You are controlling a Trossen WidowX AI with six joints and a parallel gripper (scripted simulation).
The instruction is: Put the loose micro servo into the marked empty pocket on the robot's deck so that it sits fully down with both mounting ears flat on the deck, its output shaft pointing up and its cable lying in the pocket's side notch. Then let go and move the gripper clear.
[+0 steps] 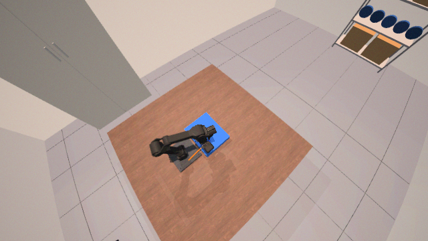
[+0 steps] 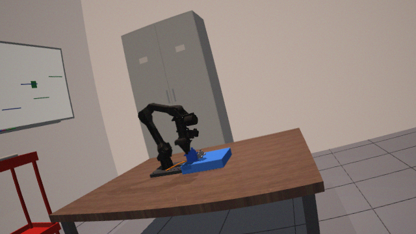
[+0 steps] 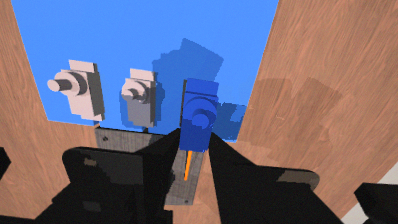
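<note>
My gripper tip is now 12 cm short of the blue deck, 8 cm to the right of it and 7 cm above it.
</note>
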